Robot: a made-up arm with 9 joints. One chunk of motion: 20 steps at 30 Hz.
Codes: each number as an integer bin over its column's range. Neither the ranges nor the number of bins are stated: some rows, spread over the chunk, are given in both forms.
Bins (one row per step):
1: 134 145 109 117 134 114 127 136 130
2: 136 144 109 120 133 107 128 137 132
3: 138 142 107 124 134 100 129 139 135
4: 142 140 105 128 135 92 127 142 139
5: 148 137 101 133 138 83 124 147 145
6: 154 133 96 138 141 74 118 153 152
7: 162 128 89 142 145 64 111 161 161
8: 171 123 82 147 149 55 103 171 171
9: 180 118 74 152 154 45 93 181 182
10: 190 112 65 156 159 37 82 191 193
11: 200 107 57 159 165 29 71 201 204
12: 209 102 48 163 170 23 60 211 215
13: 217 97 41 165 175 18 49 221 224
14: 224 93 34 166 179 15 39 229 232
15: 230 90 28 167 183 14 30 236 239
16: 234 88 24 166 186 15 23 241 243
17: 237 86 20 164 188 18 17 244 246
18: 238 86 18 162 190 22 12 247 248
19: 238 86 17 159 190 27 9 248 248
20: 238 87 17 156 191 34 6 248 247
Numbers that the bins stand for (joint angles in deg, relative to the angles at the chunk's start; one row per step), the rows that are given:
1: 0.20 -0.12 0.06 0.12 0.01 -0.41 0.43 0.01 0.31
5: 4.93 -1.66 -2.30 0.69 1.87 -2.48 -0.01 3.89 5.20
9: 15.72 -5.32 -10.24 1.36 9.27 -5.02 -4.51 15.90 17.25
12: 25.51 -8.39 -17.89 1.75 16.68 -6.49 -9.31 26.49 27.99
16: 33.94 -11.09 -24.95 1.86 24.08 -7.03 -14.69 37.09 37.11
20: 35.29 -11.28 -27.01 1.51 26.40 -5.76 -17.16 39.56 38.41
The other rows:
2: 0.88 -0.32 0.06 0.23 -0.45 -0.88 0.57 0.36 0.97
3: 1.55 -0.70 -0.53 0.37 0.01 -1.34 0.72 1.07 1.94
4: 2.90 -1.09 -1.12 0.51 0.48 -1.88 0.43 2.13 3.24
6: 6.95 -2.43 -3.77 0.87 3.25 -3.08 -0.88 6.01 7.48
7: 9.65 -3.39 -5.83 1.01 5.11 -3.75 -1.90 8.84 10.41
8: 12.69 -4.36 -7.89 1.19 6.96 -4.35 -3.06 12.37 13.67
10: 19.10 -6.47 -12.89 1.51 11.59 -5.56 -6.11 19.43 20.83
11: 22.47 -7.43 -15.24 1.61 14.36 -6.09 -7.71 22.96 24.41
13: 28.21 -9.36 -19.95 1.83 18.99 -6.83 -10.91 30.02 30.92
14: 30.57 -10.12 -22.01 1.86 20.84 -7.03 -12.36 32.85 33.53
15: 32.59 -10.70 -23.77 1.90 22.69 -7.09 -13.67 35.32 35.81
17: 34.96 -11.47 -26.13 1.79 25.01 -6.83 -15.56 38.15 38.09
18: 35.29 -11.47 -26.71 1.72 25.93 -6.56 -16.29 39.20 38.74
19: 35.29 -11.47 -27.01 1.61 25.93 -6.22 -16.72 39.56 38.74

